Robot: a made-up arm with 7 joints. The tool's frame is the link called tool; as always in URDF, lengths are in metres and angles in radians. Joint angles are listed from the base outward. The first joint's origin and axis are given. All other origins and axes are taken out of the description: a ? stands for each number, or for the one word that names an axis. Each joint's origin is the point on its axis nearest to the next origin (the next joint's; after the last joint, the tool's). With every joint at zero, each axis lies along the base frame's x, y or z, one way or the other. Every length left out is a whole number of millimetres.
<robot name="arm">
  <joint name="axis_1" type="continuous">
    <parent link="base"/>
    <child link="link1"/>
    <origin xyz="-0.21 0 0.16"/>
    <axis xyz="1 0 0"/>
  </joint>
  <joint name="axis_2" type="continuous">
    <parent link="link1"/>
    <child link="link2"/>
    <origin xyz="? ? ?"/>
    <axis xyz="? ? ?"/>
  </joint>
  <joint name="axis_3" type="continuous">
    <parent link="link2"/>
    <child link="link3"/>
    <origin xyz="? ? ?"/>
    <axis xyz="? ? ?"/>
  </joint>
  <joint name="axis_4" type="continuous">
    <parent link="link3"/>
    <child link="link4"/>
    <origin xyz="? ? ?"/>
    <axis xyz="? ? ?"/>
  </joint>
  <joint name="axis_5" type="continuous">
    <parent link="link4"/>
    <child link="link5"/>
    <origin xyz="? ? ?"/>
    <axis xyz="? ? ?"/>
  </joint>
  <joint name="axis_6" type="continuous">
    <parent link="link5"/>
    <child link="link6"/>
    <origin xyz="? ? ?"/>
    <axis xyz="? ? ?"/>
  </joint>
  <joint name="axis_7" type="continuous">
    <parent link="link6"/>
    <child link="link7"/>
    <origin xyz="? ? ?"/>
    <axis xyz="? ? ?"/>
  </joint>
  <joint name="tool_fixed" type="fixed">
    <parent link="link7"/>
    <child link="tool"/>
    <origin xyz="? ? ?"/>
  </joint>
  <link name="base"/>
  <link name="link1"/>
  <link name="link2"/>
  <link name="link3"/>
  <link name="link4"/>
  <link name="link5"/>
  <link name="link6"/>
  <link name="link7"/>
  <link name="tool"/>
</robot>
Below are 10 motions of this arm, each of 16 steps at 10 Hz.
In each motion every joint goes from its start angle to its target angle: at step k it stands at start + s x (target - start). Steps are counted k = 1, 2, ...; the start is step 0. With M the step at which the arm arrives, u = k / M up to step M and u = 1 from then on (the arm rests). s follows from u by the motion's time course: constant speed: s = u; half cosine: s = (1 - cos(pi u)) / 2; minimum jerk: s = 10 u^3 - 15 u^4 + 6 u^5.
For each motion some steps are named. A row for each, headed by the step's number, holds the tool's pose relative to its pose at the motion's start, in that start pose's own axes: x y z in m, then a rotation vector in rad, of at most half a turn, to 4 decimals.
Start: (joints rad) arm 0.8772 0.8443 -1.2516 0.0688 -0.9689 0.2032 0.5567
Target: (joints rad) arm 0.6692 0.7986 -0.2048 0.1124 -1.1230 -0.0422 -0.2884
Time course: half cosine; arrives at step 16
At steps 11, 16:
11: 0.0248 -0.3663 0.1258 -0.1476 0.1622 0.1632
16: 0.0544 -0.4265 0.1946 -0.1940 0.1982 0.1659

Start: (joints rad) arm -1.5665 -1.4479 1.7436 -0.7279 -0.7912 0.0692 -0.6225
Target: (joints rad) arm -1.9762 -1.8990 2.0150 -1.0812 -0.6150 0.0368 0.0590
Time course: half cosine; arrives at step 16
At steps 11, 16:
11: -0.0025 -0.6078 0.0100 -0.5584 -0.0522 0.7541
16: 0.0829 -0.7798 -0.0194 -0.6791 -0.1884 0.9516

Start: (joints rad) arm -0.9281 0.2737 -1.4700 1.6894 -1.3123 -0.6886 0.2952
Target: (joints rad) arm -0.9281 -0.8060 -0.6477 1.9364 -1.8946 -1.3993 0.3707
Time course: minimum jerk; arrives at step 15
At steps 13, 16:
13: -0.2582 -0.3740 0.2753 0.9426 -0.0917 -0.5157
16: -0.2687 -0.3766 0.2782 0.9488 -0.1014 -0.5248

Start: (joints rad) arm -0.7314 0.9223 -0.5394 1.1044 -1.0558 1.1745 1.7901
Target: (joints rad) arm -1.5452 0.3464 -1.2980 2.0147 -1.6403 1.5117 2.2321
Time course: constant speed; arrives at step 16
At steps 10, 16:
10: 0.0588 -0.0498 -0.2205 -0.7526 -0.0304 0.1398
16: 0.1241 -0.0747 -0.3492 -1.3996 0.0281 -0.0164

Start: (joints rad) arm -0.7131 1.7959 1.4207 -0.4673 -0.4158 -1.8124 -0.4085
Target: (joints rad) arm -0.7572 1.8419 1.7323 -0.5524 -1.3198 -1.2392 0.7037
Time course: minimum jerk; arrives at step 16
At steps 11, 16:
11: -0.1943 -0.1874 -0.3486 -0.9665 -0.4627 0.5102
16: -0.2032 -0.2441 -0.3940 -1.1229 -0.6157 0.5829

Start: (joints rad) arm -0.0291 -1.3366 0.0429 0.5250 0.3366 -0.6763 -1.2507
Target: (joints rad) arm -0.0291 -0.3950 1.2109 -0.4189 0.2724 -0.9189 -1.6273
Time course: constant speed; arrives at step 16
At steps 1, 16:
1: 0.0120 0.0033 0.0059 0.0613 -0.0952 -0.0222
16: -0.1817 0.0369 0.0439 0.2738 -1.2564 -0.4234

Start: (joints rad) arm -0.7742 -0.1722 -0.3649 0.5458 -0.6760 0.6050 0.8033
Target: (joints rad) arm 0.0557 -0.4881 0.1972 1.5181 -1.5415 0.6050 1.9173
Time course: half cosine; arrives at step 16
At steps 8, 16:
8: 0.0752 -0.1350 0.1066 -0.3340 0.5394 0.2008
16: 0.2136 -0.2104 0.0864 -0.7446 0.9252 0.4957

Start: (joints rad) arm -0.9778 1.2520 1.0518 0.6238 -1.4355 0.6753 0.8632
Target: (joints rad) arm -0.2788 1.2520 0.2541 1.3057 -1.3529 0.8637 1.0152
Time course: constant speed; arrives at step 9
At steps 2, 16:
2: 0.0018 0.0146 0.0853 -0.1019 0.3004 0.0479
16: 0.0388 0.0612 0.3704 -0.6585 1.2970 0.4438

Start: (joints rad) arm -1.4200 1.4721 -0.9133 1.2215 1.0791 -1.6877 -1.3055
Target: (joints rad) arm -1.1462 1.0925 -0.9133 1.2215 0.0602 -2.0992 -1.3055
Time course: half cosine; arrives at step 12
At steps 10, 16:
10: -0.0690 -0.2766 -0.3270 -0.5960 0.9621 -0.4392
16: -0.0862 -0.3046 -0.3429 -0.6446 1.0272 -0.4777

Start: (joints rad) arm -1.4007 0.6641 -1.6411 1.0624 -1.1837 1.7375 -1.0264
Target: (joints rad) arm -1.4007 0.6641 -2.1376 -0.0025 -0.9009 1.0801 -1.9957
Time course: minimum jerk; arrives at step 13
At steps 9, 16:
9: -0.0751 -0.3206 0.4067 1.6796 0.0108 -0.3361
16: -0.1285 -0.4112 0.3746 2.0032 -0.0090 -0.3436

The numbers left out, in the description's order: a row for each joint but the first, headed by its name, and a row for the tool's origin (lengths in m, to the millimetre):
axis_2: xyz 0 -0.03 0.23, axis 0 0 -1
axis_3: xyz -0.4 0.04 0, axis -1 0 0
axis_4: xyz 0 -0.06 -0.39, axis 0 1 0
axis_5: xyz -0.15 0 0.07, axis -1 0 0
axis_6: xyz 0 0.1 -0.26, axis 0 -1 0
axis_7: xyz -0.12 0 0.05, axis -1 0 0
tool: xyz 0 0.28 0.01

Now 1 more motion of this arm.
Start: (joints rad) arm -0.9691 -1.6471 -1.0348 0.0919 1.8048 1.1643 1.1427
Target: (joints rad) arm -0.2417 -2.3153 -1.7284 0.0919 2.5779 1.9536 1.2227
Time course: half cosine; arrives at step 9
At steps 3, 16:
3: 0.0197 0.0764 -0.0640 -0.0526 -0.2430 -0.3887
16: 0.0583 0.1062 -0.2062 -0.1382 -1.1027 -1.4249

